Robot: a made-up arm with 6 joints.
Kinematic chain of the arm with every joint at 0, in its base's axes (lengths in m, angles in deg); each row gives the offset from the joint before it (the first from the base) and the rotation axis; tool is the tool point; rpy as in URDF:
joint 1: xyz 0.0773 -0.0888 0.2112 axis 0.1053 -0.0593 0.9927
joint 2: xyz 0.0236 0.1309 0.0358 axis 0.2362 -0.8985 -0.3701
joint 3: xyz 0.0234 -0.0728 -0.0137 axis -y
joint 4: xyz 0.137 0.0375 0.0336 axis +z
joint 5: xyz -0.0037 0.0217 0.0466 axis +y
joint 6: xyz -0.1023 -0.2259 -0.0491 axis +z
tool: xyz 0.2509 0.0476 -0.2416 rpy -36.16 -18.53 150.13
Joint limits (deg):
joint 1: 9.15..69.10
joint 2: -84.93..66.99
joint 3: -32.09..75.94
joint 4: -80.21..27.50
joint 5: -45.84..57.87
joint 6: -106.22..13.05
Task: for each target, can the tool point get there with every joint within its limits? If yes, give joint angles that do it. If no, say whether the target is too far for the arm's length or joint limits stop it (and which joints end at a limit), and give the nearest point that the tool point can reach.
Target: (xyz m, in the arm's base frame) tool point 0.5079 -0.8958 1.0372
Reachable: no: too far | nearest point 0.2983 -0.4364 0.6217 | short by 0.654 m
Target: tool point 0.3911 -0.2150 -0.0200
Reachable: yes | joints 48.88 24.82 -7.13 -9.40 -5.92 -85.49
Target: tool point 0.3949 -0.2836 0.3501
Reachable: yes | joints 21.16 21.61 54.83 -19.36 -11.28 -32.65
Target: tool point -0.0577 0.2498 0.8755
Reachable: no: joint limits stop it (at a limit: joint 1, joint 3, joint 4, joint 5) | nearest point 0.0574 0.1808 0.6879 | short by 0.231 m
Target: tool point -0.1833 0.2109 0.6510
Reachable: no: joint limits stop it (at a limit: joint 2, joint 3, joint 4, joint 5, joint 6) | nearest point -0.1458 0.1680 0.5921 | short by 0.082 m
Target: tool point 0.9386 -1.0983 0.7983
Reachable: no: too far | nearest point 0.4465 -0.4510 0.4710 | short by 0.877 m
